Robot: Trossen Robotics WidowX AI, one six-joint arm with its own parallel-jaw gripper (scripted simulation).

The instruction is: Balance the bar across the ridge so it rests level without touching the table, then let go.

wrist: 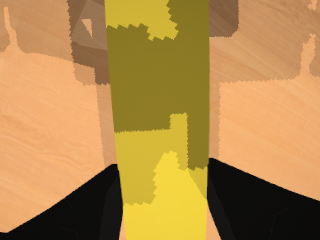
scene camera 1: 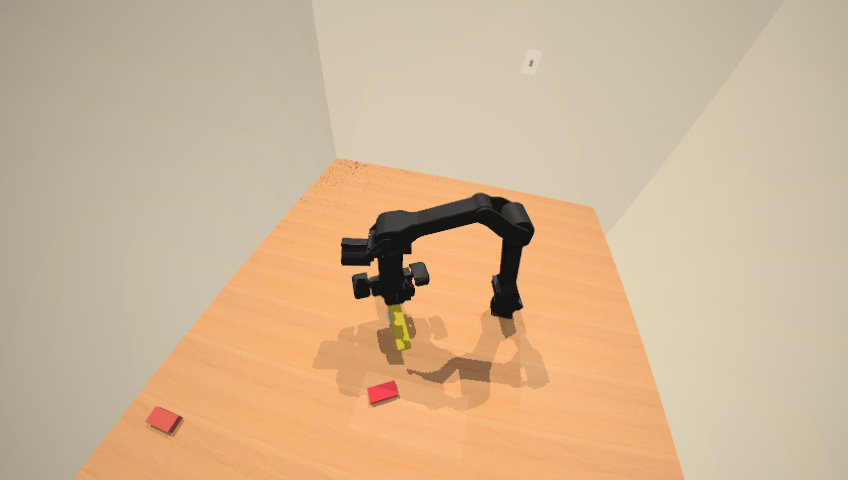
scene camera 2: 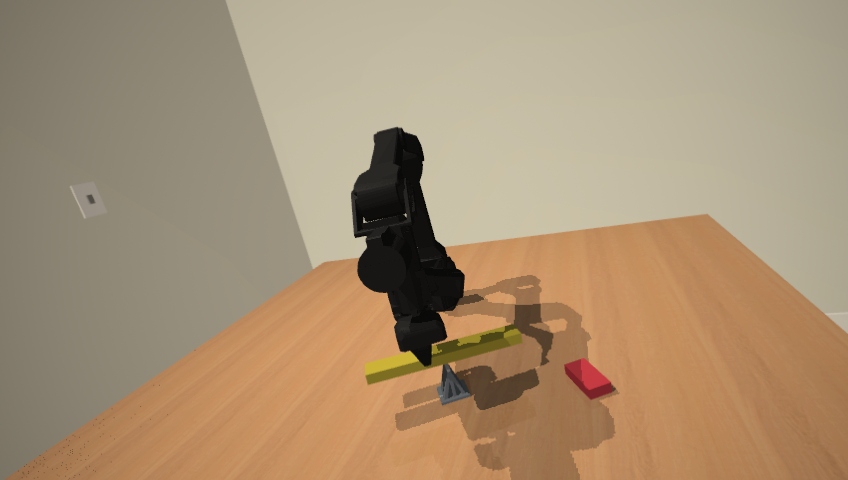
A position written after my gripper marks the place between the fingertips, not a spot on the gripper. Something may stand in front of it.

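Observation:
You'd find my gripper [scene camera 2: 425, 359] [wrist: 162, 171] [scene camera 1: 391, 296] carrying a yellow bar [scene camera 2: 404, 364] [wrist: 159, 64]. There's a red block [scene camera 2: 591, 381] here as well.

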